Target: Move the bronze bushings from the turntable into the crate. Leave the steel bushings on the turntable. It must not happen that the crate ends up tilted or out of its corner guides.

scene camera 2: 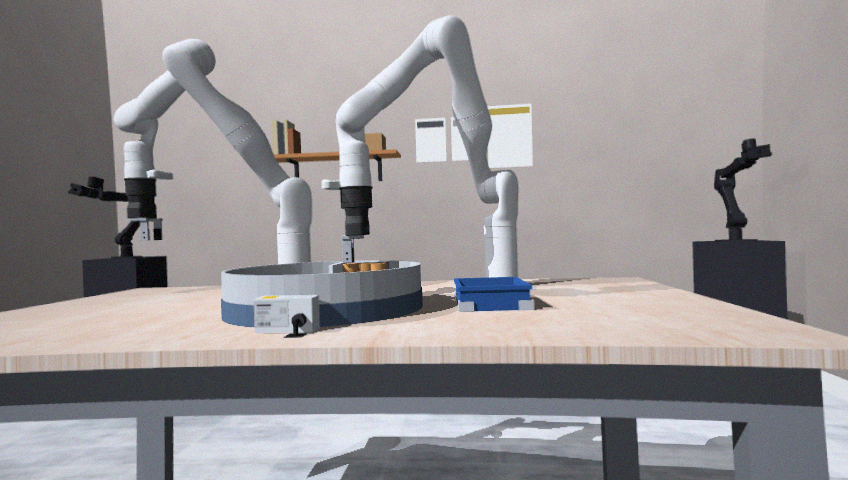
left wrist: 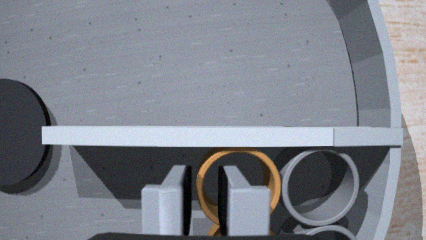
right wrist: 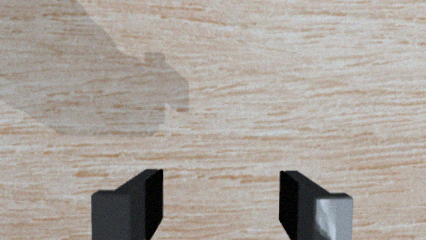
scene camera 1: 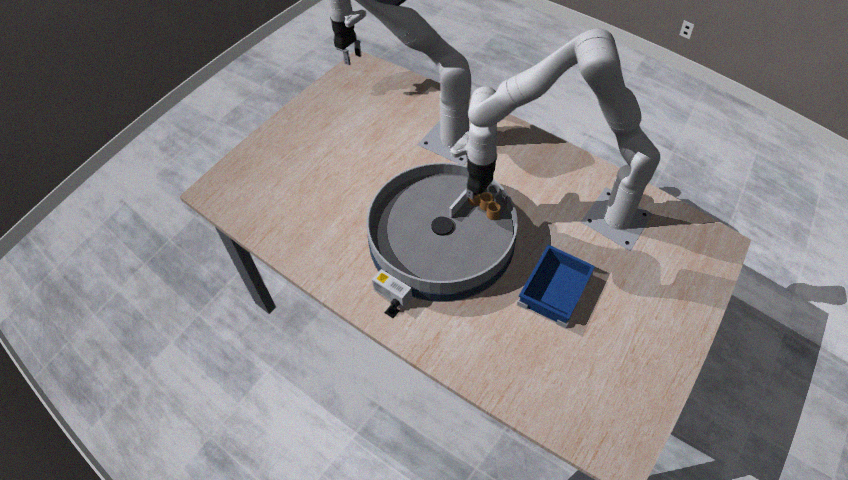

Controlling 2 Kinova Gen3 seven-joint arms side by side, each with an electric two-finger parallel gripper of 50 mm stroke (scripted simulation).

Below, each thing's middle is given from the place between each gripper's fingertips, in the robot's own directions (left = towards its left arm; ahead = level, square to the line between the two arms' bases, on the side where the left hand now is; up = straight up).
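Labels:
The blue crate (scene camera 1: 561,277) is 90 mm ahead of my left gripper (scene camera 2: 348,262), and it's 330 mm to the left of that gripper and 90 mm below it. As for the turntable (scene camera 1: 411,228), my left gripper is 110 mm short of it, 30 mm to the left of it and 60 mm above it.
From my right hand (scene camera 2: 151,240), the blue crate is 350 mm ahead, 970 mm to the left and 160 mm below. The turntable is 370 mm ahead of my right hand too, 610 mm to the left of it and 130 mm lower than it.

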